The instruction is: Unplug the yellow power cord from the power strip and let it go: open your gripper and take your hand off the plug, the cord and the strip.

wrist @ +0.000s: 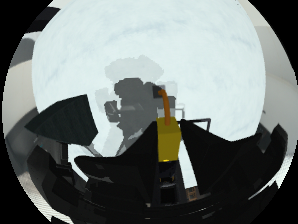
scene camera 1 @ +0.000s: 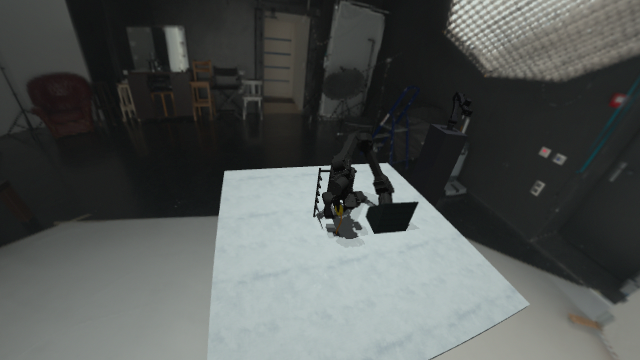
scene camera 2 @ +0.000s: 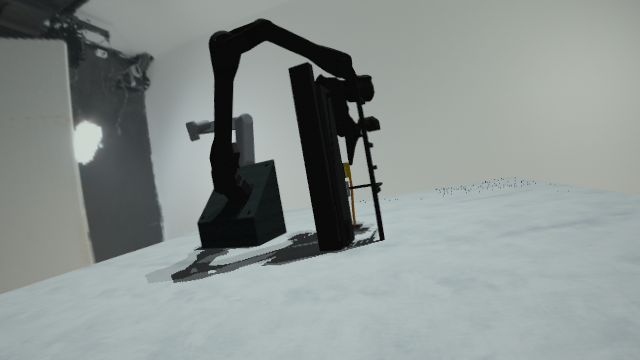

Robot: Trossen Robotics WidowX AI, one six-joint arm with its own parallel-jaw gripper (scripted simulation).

I see my gripper and a yellow plug.
My gripper also shows in the wrist view.
